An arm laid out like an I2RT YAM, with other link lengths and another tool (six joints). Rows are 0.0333 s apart.
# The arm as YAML. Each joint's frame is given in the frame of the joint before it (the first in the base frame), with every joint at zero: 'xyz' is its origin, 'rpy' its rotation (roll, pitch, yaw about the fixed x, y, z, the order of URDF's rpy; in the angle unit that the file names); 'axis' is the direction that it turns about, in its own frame. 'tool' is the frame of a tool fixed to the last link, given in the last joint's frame.
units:
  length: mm
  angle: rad
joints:
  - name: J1
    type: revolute
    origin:
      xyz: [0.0, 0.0, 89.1]
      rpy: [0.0, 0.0, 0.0]
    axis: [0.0, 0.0, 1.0]
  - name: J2
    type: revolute
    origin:
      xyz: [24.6, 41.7, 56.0]
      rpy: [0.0, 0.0, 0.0]
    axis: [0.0, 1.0, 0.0]
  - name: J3
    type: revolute
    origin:
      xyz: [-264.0, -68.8, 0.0]
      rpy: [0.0, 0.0, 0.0]
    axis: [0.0, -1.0, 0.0]
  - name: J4
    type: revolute
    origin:
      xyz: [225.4, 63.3, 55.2]
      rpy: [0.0, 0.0, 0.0]
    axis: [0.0, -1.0, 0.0]
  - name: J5
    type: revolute
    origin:
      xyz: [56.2, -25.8, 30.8]
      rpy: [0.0, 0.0, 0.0]
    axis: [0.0, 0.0, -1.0]
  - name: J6
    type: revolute
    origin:
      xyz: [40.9, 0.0, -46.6]
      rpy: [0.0, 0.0, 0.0]
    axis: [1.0, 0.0, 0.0]
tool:
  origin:
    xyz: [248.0, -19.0, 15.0]
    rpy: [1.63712, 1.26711, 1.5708]
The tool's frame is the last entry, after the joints.
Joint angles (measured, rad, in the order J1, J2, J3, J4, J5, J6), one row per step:
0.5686 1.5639 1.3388 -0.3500 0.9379 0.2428
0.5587 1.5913 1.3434 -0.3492 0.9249 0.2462
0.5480 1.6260 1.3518 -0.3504 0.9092 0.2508
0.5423 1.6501 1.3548 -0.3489 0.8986 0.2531
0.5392 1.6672 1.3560 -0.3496 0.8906 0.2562
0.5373 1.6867 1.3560 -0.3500 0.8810 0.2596
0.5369 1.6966 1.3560 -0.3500 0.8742 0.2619
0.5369 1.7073 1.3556 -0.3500 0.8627 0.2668
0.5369 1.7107 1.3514 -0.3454 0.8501 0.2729
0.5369 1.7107 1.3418 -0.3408 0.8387 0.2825
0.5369 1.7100 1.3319 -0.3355 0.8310 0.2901
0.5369 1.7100 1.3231 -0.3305 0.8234 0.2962
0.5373 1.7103 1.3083 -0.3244 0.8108 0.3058
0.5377 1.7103 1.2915 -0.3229 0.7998 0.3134
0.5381 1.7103 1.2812 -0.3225 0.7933 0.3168
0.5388 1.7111 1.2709 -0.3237 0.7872 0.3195
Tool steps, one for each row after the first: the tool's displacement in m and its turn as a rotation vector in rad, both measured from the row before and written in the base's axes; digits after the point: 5 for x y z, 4 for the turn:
0.00531 0.00067 -0.01094 -0.0028 0.0210 -0.0002
0.00633 0.00128 -0.01343 -0.0029 0.0262 0.0006
0.00403 0.00146 -0.01023 -0.0029 0.0191 0.0020
0.00239 0.00131 -0.00812 -0.0018 0.0155 0.0021
0.00239 0.00225 -0.00990 -0.0023 0.0187 0.0043
0.00127 0.00185 -0.00532 0.0005 0.0098 0.0039
0.00146 0.00310 -0.00660 0.0047 0.0113 0.0068
0.00092 0.00303 -0.00436 0.0104 0.0043 0.0070
-0.00034 0.00205 -0.00490 0.0116 0.0044 0.0045
-0.00058 0.00119 -0.00401 0.0085 0.0031 0.0025
-0.00043 0.00129 -0.00389 0.0073 0.0036 0.0030
-0.00113 0.00213 -0.00704 0.0104 0.0085 0.0055
-0.00234 0.00112 -0.00824 0.0047 0.0142 0.0050
-0.00160 0.00065 -0.00508 0.0015 0.0096 0.0036
-0.00189 0.00056 -0.00563 -0.0005 0.0118 0.0038

